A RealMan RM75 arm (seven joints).
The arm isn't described. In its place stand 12 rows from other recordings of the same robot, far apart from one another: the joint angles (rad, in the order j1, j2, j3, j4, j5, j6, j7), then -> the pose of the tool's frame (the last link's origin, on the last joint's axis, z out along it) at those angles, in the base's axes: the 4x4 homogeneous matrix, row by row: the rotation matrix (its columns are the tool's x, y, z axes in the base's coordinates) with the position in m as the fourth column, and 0 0 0 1 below.
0.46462, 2.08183, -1.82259, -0.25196, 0.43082, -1.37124, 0.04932 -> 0.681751, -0.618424, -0.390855, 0.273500; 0.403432, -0.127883, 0.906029, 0.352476; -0.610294, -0.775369, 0.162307, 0.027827; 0, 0, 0, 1
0.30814, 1.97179, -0.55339, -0.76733, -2.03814, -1.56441, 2.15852 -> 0.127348, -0.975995, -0.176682, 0.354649; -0.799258, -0.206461, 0.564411, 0.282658; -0.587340, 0.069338, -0.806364, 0.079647; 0, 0, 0, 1
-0.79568, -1.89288, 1.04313, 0.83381, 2.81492, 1.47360, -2.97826 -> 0.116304, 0.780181, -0.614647, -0.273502; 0.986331, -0.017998, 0.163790, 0.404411; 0.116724, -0.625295, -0.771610, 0.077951; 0, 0, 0, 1
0.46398, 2.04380, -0.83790, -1.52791, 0.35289, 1.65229, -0.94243 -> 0.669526, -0.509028, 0.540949, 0.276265; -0.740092, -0.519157, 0.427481, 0.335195; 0.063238, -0.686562, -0.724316, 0.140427; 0, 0, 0, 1
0.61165, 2.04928, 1.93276, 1.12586, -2.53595, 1.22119, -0.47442 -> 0.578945, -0.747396, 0.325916, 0.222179; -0.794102, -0.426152, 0.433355, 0.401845; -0.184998, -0.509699, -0.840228, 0.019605; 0, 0, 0, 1
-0.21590, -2.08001, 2.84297, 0.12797, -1.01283, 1.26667, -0.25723 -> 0.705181, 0.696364, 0.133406, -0.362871; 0.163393, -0.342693, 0.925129, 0.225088; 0.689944, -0.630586, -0.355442, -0.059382; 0, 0, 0, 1
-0.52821, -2.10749, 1.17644, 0.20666, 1.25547, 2.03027, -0.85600 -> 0.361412, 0.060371, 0.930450, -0.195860; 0.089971, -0.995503, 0.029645, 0.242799; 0.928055, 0.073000, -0.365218, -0.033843; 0, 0, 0, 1
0.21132, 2.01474, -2.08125, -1.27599, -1.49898, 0.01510, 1.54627 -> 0.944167, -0.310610, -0.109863, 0.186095; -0.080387, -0.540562, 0.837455, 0.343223; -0.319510, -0.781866, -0.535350, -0.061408; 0, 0, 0, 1
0.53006, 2.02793, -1.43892, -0.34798, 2.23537, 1.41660, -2.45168 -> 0.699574, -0.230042, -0.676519, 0.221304; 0.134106, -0.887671, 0.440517, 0.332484; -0.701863, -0.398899, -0.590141, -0.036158; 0, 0, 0, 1
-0.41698, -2.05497, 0.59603, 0.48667, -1.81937, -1.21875, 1.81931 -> 0.346391, 0.882746, 0.317447, -0.323918; 0.160005, -0.389035, 0.907221, 0.354670; 0.924344, -0.263460, -0.276002, 0.067129; 0, 0, 0, 1
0.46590, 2.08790, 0.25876, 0.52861, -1.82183, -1.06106, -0.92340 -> 0.964109, 0.026782, -0.264153, 0.244206; 0.257594, -0.335440, 0.906160, 0.302738; -0.064339, -0.941681, -0.330299, -0.112265; 0, 0, 0, 1
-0.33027, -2.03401, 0.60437, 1.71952, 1.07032, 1.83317, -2.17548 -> 0.527998, 0.136973, 0.838127, -0.103583; -0.156235, -0.954396, 0.254398, 0.238276; 0.834750, -0.265266, -0.482520, 0.223418; 0, 0, 0, 1
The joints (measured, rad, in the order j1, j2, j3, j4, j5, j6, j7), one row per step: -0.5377, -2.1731, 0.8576, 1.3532, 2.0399, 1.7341, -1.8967; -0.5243, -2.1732, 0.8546, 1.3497, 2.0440, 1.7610, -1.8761; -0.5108, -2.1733, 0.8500, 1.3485, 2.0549, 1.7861, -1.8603; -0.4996, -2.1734, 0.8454, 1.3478, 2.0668, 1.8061, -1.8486; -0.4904, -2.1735, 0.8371, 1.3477, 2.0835, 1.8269, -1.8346; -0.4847, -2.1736, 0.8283, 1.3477, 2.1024, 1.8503, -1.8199; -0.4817, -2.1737, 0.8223, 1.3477, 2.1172, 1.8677, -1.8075; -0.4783, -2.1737, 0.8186, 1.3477, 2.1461, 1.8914, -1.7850; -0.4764, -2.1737, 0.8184, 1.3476, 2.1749, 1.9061, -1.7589; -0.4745, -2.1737, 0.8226, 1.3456, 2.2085, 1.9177, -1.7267; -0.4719, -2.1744, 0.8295, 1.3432, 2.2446, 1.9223, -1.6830
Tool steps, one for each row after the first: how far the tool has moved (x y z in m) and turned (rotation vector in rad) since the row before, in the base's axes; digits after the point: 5 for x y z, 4 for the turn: -0.00561, -0.00574, -0.00118, -0.0198, 0.0074, -0.0084; -0.00633, -0.00549, -0.00072, -0.0178, 0.0117, -0.0011; -0.00558, -0.00451, -0.00046, -0.0143, 0.0112, 0.0021; -0.00580, -0.00423, 0.00006, -0.0123, 0.0142, 0.0016; -0.00492, -0.00407, 0.00006, -0.0150, 0.0155, -0.0019; -0.00326, -0.00289, -0.00003, -0.0116, 0.0122, -0.0039; -0.00491, -0.00411, -0.00091, -0.0196, 0.0265, -0.0098; -0.00419, -0.00275, -0.00113, -0.0134, 0.0280, -0.0143; -0.00462, -0.00267, -0.00199, -0.0154, 0.0335, -0.0188; -0.00494, -0.00210, -0.00243, -0.0108, 0.0373, -0.0285
